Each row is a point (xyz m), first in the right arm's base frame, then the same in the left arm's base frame.
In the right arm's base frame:
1: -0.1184 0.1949 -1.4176
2: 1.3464 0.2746 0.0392
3: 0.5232 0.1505 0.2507
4: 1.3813 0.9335 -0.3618
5: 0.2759 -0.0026 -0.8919
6: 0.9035 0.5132 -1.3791
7: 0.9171 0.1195 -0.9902
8: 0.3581 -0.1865 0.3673
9: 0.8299 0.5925 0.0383
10: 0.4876 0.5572 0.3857
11: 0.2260 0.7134 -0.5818
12: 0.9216 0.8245 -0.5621
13: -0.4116 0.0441 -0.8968
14: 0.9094 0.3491 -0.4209
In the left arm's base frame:
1: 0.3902 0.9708 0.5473
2: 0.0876 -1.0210 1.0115
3: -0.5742 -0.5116 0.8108
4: 0.4517 -0.6957 1.6096
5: 0.1944 0.3171 0.4751
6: 0.9745 0.1947 0.9982
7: 0.6572 -0.1134 0.6653
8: -0.7764 -0.5098 0.4738
9: -0.2077 -0.5513 1.2565
10: -0.6912 -0.4864 1.2238
11: -0.0624 0.3094 1.2135
12: 0.3373 -0.2345 1.4159
13: -0.2075 0.8751 0.4308
14: 0.2015 -0.3940 0.9662

